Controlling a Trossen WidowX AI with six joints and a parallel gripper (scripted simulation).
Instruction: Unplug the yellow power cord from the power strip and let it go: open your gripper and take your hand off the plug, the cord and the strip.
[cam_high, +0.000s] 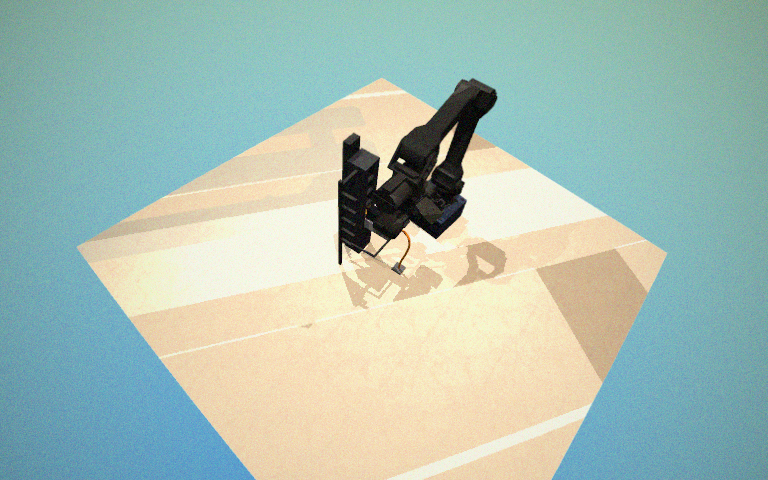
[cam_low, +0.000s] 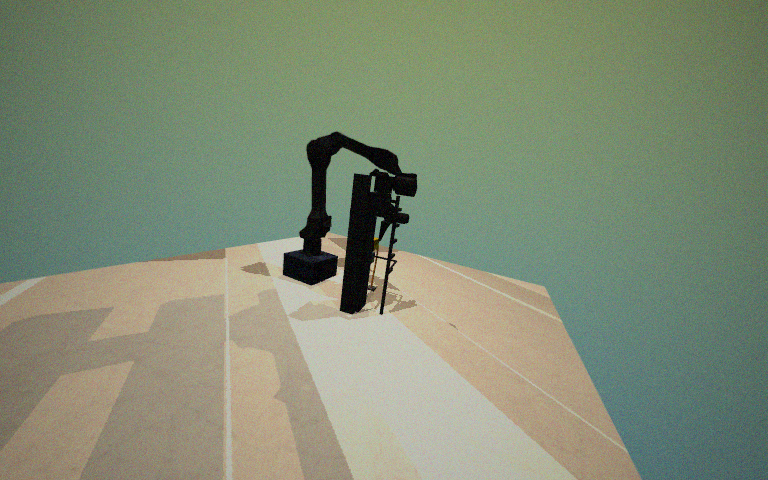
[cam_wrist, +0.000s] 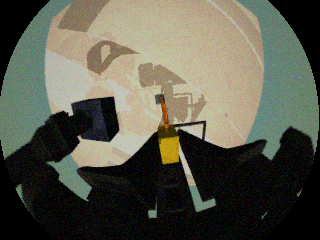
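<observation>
Now: the yellow plug 4 cm to the right of my gripper tip and 2 cm ahead of it.
</observation>
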